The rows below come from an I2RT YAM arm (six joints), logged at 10 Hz.
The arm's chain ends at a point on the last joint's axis. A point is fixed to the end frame.
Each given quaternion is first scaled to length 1.
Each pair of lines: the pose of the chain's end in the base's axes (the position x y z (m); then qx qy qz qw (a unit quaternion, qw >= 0)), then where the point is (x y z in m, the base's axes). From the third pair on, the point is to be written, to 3 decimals.
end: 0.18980, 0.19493, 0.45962, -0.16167, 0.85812, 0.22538, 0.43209
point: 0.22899 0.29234 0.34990
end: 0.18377, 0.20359, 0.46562, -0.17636, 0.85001, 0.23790, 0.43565
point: 0.22101 0.30389 0.35784
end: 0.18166, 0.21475, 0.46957, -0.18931, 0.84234, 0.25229, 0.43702
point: 0.216 0.318 0.364
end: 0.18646, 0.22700, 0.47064, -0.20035, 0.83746, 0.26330, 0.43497
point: 0.218 0.333 0.366
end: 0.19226, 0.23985, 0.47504, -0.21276, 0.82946, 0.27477, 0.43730
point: 0.222 0.348 0.372
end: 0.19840, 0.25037, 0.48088, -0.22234, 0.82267, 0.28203, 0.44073
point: 0.227 0.360 0.380
